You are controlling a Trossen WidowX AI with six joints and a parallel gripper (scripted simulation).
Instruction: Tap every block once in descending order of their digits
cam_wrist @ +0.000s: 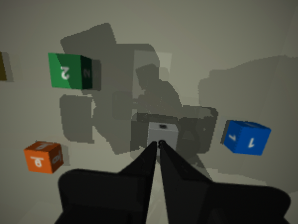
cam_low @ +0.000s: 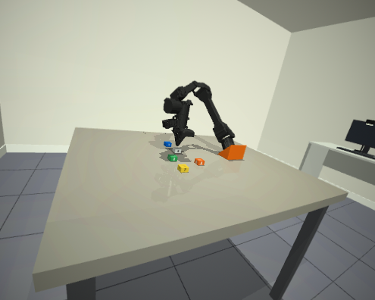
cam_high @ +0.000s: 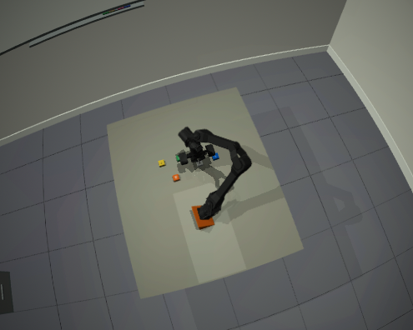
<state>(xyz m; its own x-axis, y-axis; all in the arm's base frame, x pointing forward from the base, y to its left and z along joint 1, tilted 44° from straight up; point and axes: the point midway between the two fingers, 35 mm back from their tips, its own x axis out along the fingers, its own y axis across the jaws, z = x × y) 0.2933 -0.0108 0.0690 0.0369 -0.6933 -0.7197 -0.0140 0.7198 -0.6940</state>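
Right now the white block is 2 cm below my gripper tip, 1 cm to the right of it and 1 cm behind it. Round my gripper tip: orange block 14 cm to the left, 5 cm behind, 2 cm below; green block 10 cm to the left, 6 cm ahead, 2 cm below; blue block 10 cm to the right, 2 cm below, 1 cm ahead.
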